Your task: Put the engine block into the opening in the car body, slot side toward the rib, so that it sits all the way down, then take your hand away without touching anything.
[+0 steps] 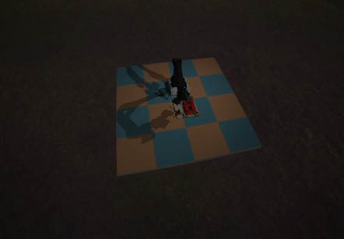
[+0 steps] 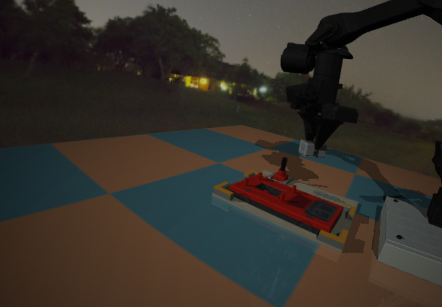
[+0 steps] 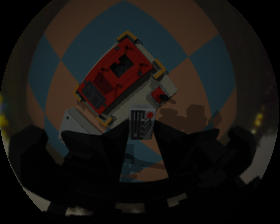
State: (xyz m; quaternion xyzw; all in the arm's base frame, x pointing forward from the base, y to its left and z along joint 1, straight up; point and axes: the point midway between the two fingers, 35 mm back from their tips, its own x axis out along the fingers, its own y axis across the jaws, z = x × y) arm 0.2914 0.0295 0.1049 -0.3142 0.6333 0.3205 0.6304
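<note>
My gripper tip is now 7 cm short of the black upright post, 7 cm above it and 1 cm to the left of it. From my gripper tip the other things lie so: dark square block: 1 cm below.
</note>
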